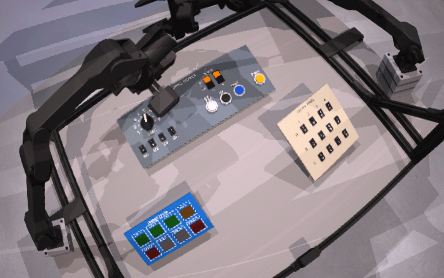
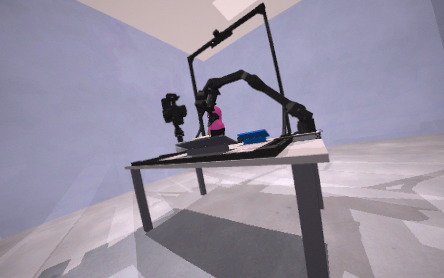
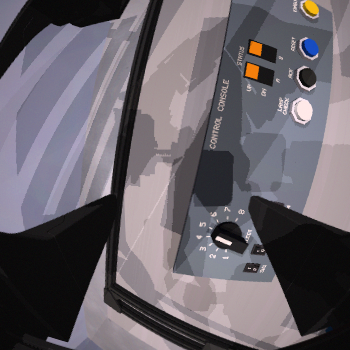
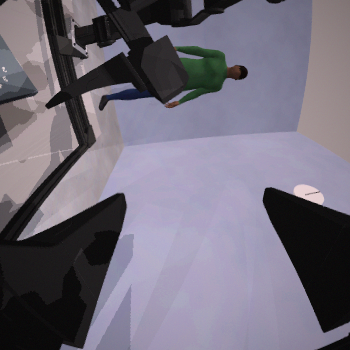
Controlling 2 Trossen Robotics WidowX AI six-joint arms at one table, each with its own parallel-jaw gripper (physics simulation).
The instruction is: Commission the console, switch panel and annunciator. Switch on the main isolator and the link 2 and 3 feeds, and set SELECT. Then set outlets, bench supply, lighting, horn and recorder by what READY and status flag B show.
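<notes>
The grey control console lies below my left gripper, which is open and empty. The black SELECT knob has its white mark toward the 3–4 side; the exact number is unclear. Status flags A and B both show orange in their UP halves. The cream switch panel has three rows of small black rockers, settings unreadable. The blue annunciator shows dull green, amber, red and grey windows. My right gripper is open and empty, away from the panels.
White, black, blue and yellow buttons sit on the console's right part. Several small rockers line its lower left. Black frame rails border the table. A person in green stands beyond the arms.
</notes>
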